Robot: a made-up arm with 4 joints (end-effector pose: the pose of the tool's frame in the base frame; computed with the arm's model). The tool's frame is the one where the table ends. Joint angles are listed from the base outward.
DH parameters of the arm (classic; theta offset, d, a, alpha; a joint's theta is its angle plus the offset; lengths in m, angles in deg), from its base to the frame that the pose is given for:
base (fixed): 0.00 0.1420 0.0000 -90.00
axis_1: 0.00 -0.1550 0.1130 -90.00
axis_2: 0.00 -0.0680 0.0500 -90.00
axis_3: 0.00 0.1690 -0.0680 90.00
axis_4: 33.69 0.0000 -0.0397 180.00
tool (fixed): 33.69 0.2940 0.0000 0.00
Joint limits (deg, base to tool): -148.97..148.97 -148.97..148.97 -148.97..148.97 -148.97..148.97
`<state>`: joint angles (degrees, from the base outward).
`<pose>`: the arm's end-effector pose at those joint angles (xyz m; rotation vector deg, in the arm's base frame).
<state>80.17 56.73 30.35 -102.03</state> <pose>0.2498 -0.1259 0.3399 5.40 68.16 57.16</pose>
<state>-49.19 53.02 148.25 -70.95</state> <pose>0.1426 -0.2551 -0.0515 -137.18 -90.88 -54.65</pose>
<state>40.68 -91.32 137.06 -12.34</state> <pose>0.0616 -0.2249 -0.1994 92.30 -83.82 9.03</pose>
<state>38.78 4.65 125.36 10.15</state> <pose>-0.1382 -0.2852 0.0209 2.60 -86.75 -8.84</pose>
